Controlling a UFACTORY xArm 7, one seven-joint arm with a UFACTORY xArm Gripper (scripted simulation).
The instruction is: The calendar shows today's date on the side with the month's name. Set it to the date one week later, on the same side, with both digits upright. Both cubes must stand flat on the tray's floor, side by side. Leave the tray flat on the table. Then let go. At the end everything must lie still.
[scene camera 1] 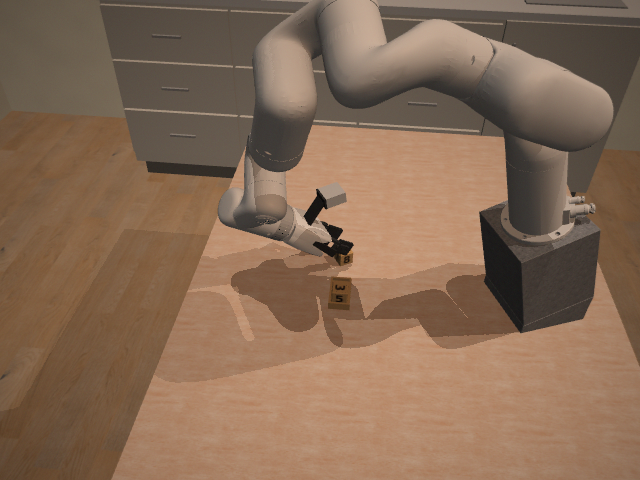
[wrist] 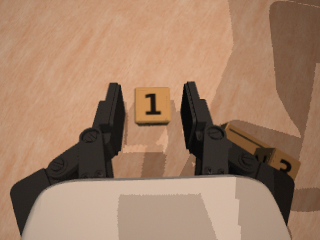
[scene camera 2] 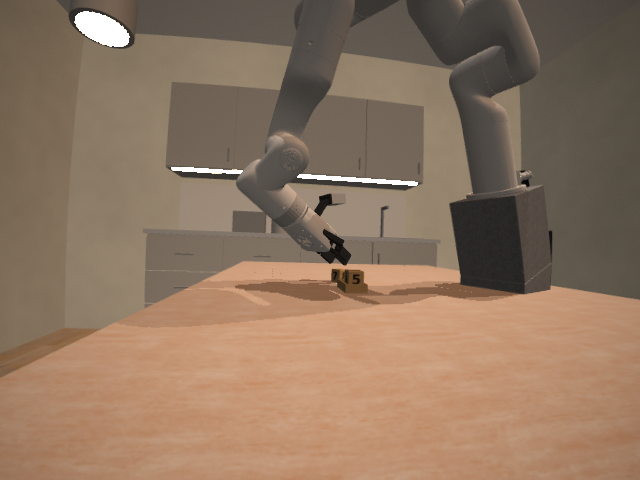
My gripper shows in scene camera 1, in the wrist view and in scene camera 2 (340, 259). One and the same spot on my gripper: (wrist: 87, 158) is (scene camera 1: 321, 222).
